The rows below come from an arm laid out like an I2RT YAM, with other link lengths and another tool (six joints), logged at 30 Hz.
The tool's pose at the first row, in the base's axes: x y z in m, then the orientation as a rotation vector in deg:
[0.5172, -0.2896, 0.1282, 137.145, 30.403, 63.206]
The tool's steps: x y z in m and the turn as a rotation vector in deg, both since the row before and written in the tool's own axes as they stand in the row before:
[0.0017, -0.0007, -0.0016, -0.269, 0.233, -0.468]
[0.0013, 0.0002, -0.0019, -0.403, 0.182, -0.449]
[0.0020, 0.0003, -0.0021, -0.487, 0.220, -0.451]
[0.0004, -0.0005, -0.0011, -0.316, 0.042, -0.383]
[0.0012, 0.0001, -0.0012, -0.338, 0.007, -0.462]
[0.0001, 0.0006, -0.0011, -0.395, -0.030, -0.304]
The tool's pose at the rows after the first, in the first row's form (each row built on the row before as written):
[0.5169, -0.2878, 0.1298, 136.572, 30.833, 63.301]
[0.5162, -0.2868, 0.1318, 135.915, 31.132, 63.341]
[0.5158, -0.2855, 0.1344, 135.168, 31.387, 63.428]
[0.5151, -0.2846, 0.1350, 134.680, 31.617, 63.319]
[0.5149, -0.2837, 0.1364, 134.146, 31.906, 63.131]
[0.5142, -0.2838, 0.1374, 133.662, 31.966, 62.970]

